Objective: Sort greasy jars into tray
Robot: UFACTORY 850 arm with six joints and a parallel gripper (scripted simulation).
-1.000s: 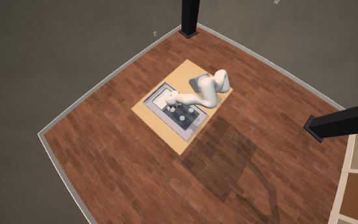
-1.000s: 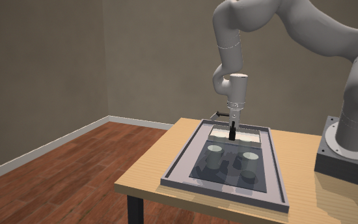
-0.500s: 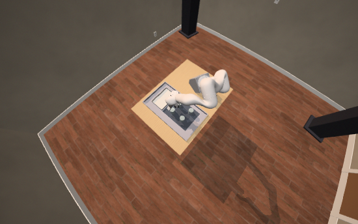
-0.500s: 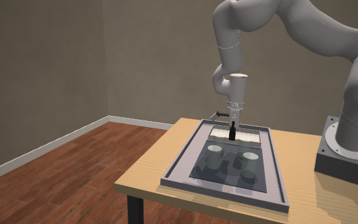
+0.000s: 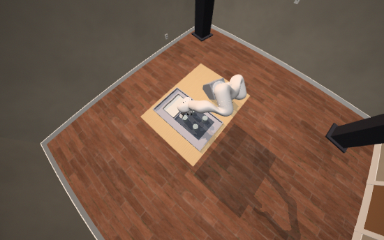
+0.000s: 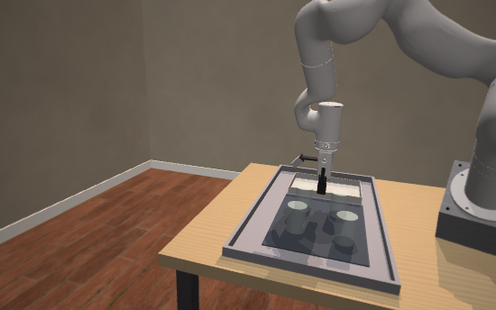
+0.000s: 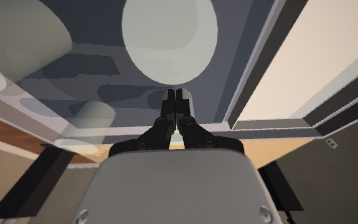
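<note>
Right now the dark drying mat is 2 cm behind my hand, 9 cm to the left of it and 9 cm below it. Also, from my hand: cream tray: 3 cm ahead, 23 cm to the right, 9 cm below.
</note>
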